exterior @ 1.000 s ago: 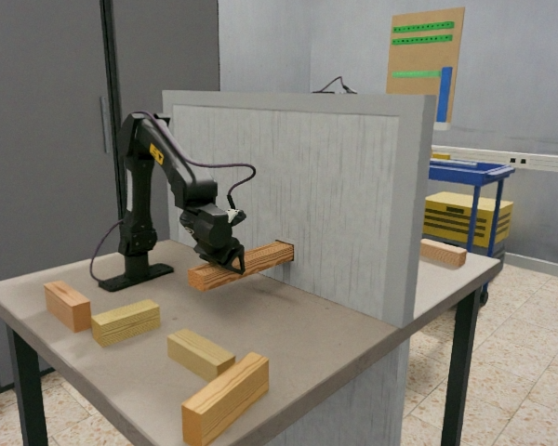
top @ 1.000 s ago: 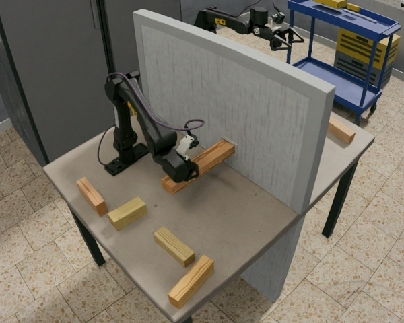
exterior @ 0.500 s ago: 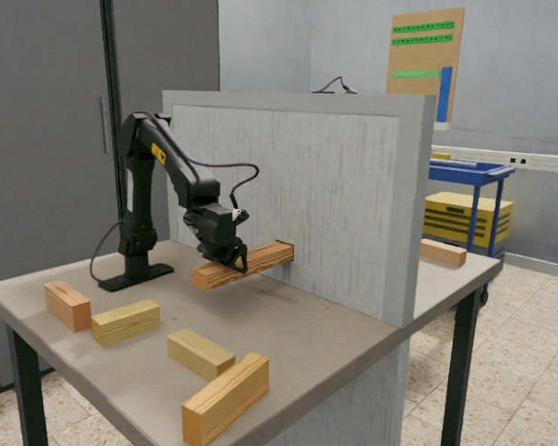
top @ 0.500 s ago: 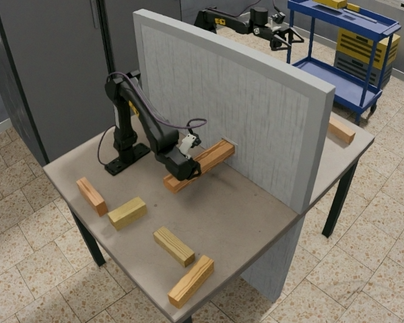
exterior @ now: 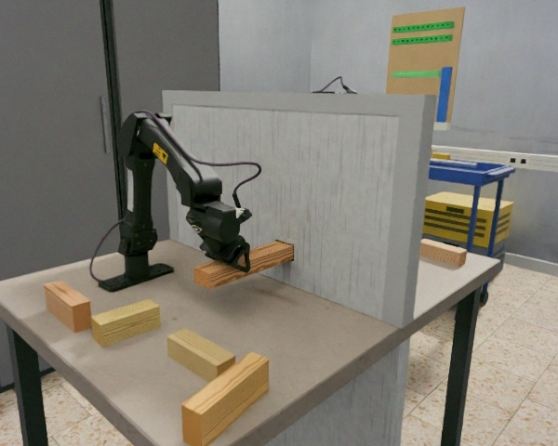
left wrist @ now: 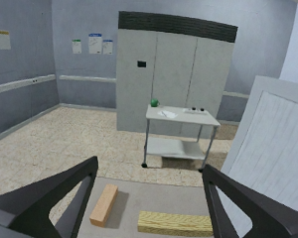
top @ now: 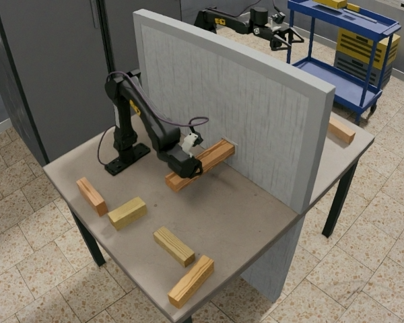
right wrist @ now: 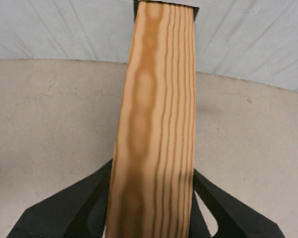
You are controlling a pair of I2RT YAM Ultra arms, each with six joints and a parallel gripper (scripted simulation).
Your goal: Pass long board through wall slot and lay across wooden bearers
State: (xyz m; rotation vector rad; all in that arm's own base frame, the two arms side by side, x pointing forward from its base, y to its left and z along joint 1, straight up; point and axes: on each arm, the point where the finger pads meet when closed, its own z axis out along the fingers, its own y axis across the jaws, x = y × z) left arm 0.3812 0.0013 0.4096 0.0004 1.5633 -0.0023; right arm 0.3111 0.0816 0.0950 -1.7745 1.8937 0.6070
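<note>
Now: the long board 6 cm to the left of my right hand and 1 cm ahead of it. From my right hand the other things lie so: yellow bearer 40 cm to the left, 21 cm ahead, 7 cm below.
</note>
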